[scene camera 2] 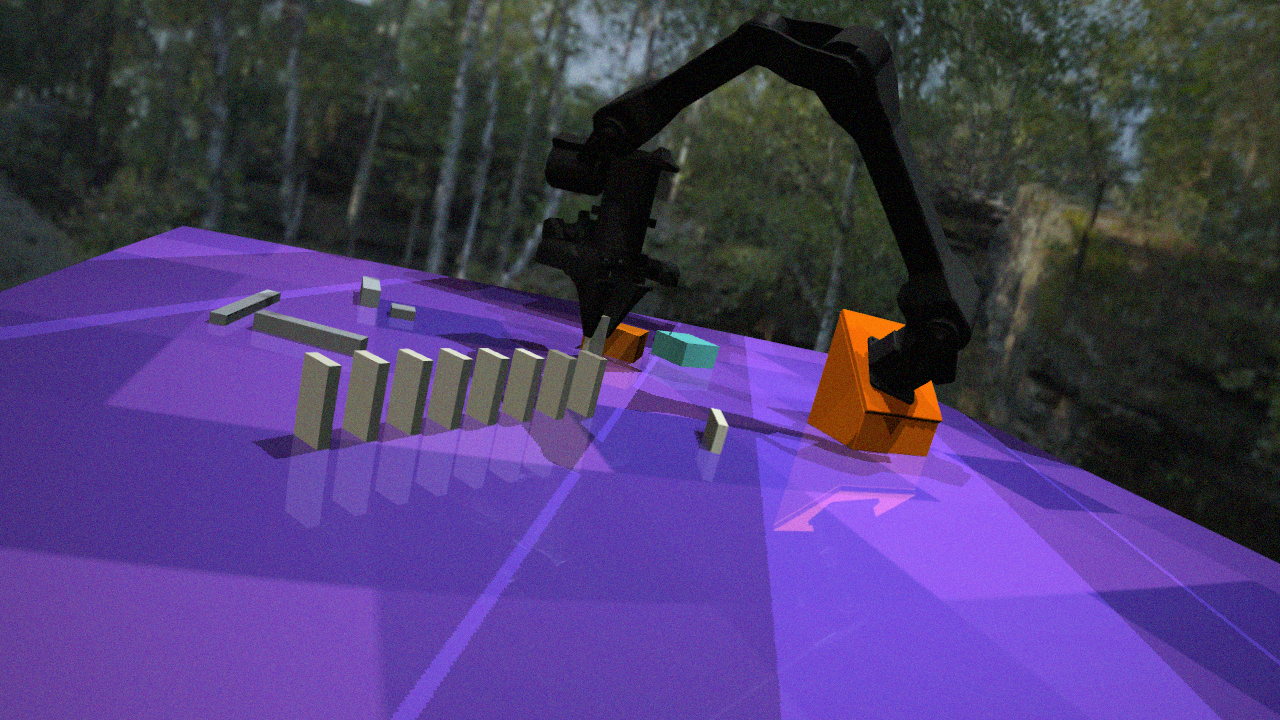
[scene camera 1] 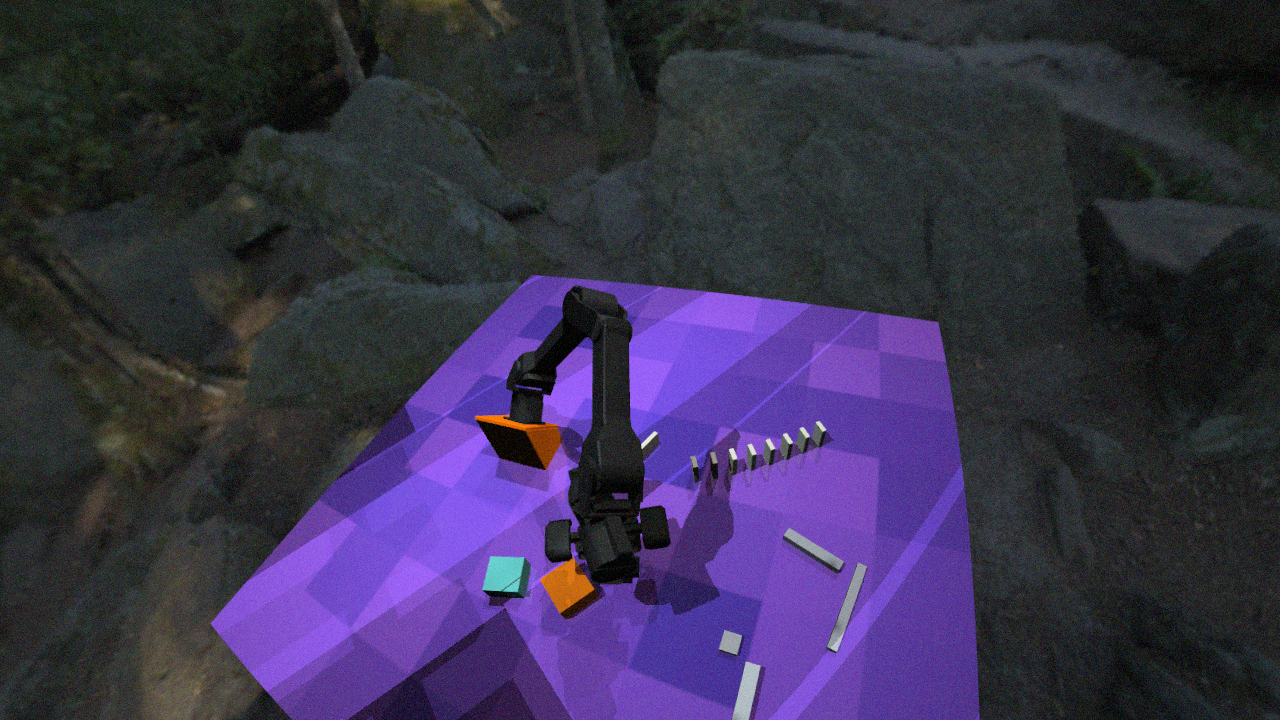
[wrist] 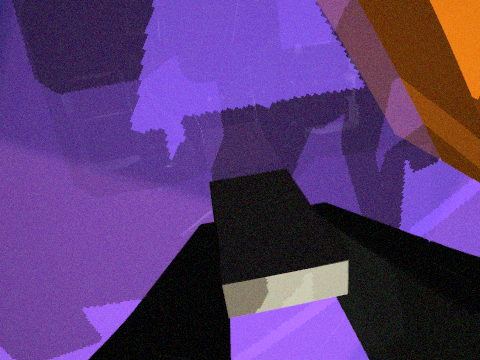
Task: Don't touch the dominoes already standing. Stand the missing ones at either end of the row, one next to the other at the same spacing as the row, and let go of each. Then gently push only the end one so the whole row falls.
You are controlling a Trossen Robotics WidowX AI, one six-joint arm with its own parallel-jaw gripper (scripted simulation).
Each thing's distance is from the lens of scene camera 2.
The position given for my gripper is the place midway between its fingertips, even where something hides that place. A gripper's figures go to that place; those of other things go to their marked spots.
my gripper [scene camera 2: 595, 337]: 0.82 m
orange cube [scene camera 2: 627, 343]: 0.87 m
loose domino [scene camera 2: 716, 428]: 0.60 m
teal cube [scene camera 2: 685, 350]: 0.94 m
loose domino [scene camera 2: 590, 368]: 0.60 m
